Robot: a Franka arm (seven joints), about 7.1 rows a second.
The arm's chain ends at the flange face. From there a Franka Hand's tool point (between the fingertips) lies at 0.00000 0.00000 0.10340 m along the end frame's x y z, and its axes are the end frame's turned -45 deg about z.
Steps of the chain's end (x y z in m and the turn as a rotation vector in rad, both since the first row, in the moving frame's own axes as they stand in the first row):
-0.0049, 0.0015, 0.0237, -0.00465, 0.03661, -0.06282
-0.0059, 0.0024, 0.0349, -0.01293, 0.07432, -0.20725
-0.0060, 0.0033, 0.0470, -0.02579, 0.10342, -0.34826
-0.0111, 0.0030, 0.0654, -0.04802, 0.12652, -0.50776
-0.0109, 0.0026, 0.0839, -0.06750, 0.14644, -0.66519
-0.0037, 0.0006, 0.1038, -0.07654, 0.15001, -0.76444
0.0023, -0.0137, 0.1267, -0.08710, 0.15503, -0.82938
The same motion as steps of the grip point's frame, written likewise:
-0.0021, 0.0005, 0.0236, -0.02918, 0.02260, -0.06282
-0.0008, 0.0034, 0.0346, -0.06170, 0.04341, -0.20725
0.0006, 0.0064, 0.0464, -0.09137, 0.05489, -0.34826
-0.0013, 0.0050, 0.0645, -0.12342, 0.05551, -0.50776
0.0008, 0.0067, 0.0826, -0.15128, 0.05582, -0.66519
0.0078, 0.0108, 0.1024, -0.16020, 0.05195, -0.76444
0.0226, 0.0057, 0.1252, -0.17121, 0.04803, -0.82938

